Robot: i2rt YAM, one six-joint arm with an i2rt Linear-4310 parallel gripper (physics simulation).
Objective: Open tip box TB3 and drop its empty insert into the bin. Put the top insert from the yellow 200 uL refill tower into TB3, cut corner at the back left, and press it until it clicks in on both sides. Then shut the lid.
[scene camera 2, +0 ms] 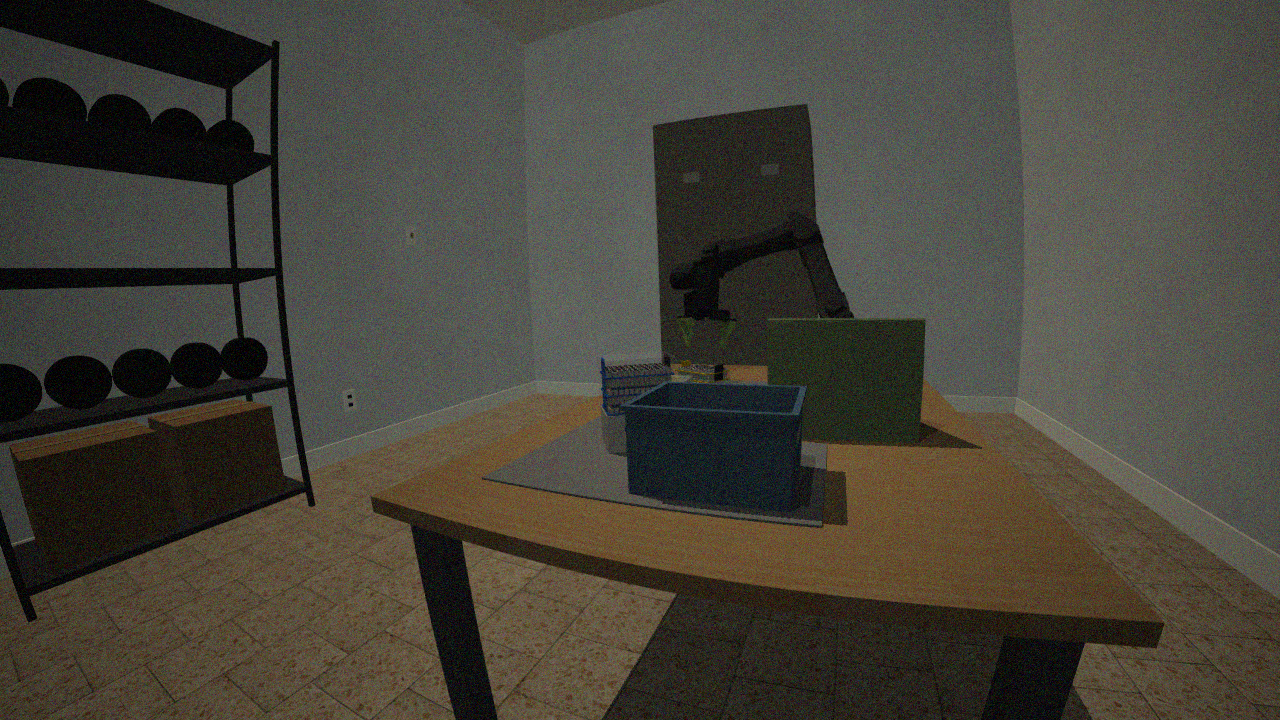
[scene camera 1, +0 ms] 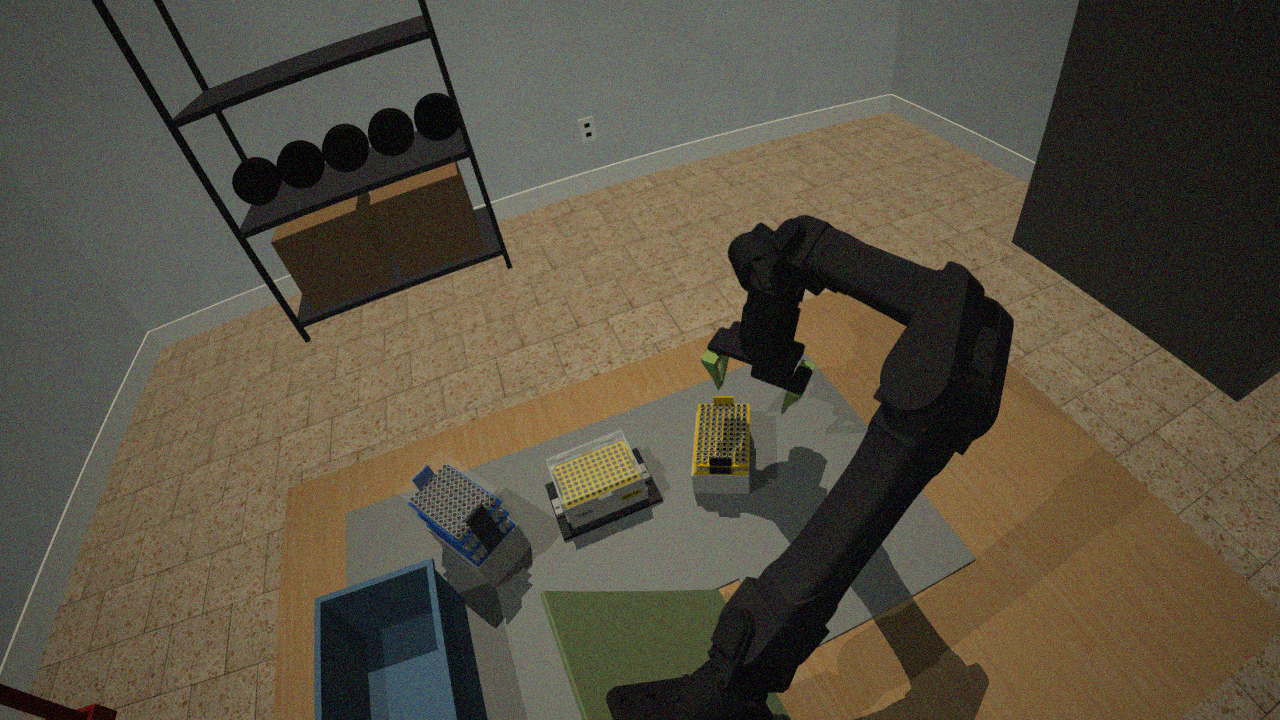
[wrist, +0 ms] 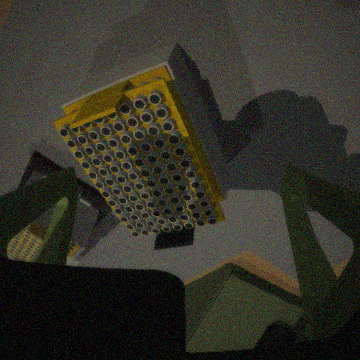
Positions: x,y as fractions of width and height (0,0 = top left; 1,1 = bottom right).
My gripper (scene camera 1: 0.59,0.55) is open and holds nothing. Also in view: a tip insert (scene camera 1: 0.56,0.60). Further things: a lid (scene camera 1: 0.46,0.65), a blue bin (scene camera 1: 0.32,0.89) and a grey mat (scene camera 1: 0.54,0.75).
The tip insert shows as well in the wrist view (wrist: 0.37,0.41). The lid shows as well in the wrist view (wrist: 0.08,0.67). My gripper is seen too in the wrist view (wrist: 0.50,0.49).
